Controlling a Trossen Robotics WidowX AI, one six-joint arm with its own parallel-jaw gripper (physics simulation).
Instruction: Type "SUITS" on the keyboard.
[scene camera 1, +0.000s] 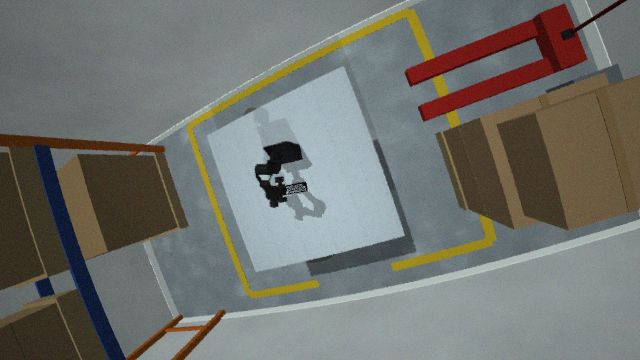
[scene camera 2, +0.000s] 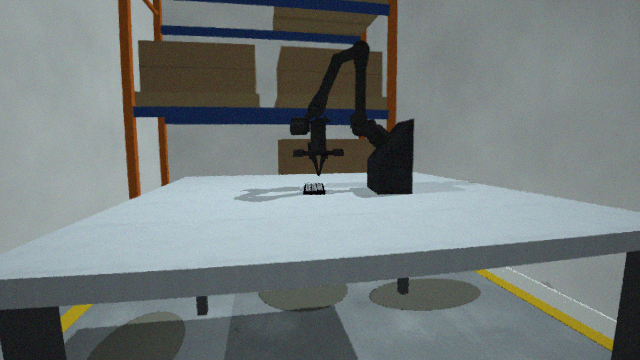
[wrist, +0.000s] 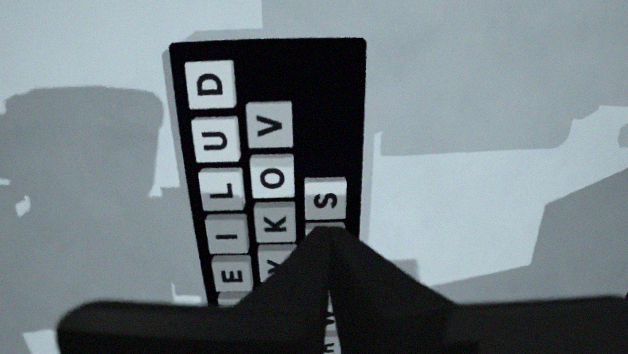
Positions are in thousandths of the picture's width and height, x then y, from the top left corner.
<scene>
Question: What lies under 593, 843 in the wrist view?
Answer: My gripper.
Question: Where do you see my gripper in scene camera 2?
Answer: At 498, 490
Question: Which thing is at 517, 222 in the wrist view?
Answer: A black keyboard.
</scene>
